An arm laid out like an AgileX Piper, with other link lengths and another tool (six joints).
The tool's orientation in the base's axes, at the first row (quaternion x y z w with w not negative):
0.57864, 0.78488, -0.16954, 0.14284
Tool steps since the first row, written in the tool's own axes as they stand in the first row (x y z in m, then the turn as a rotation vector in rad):
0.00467, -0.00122, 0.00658, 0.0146, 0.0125, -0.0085
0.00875, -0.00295, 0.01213, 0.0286, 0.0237, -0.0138
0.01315, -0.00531, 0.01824, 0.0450, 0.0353, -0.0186
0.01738, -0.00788, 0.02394, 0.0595, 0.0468, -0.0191
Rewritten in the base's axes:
-0.00234, 0.00084, -0.00777, 0.0075, 0.0196, 0.0003
-0.00502, 0.00149, -0.01432, 0.0140, 0.0370, -0.0020
-0.00838, 0.00199, -0.02144, 0.0202, 0.0564, -0.0057
-0.01190, 0.00247, -0.02810, 0.0270, 0.0722, -0.0125

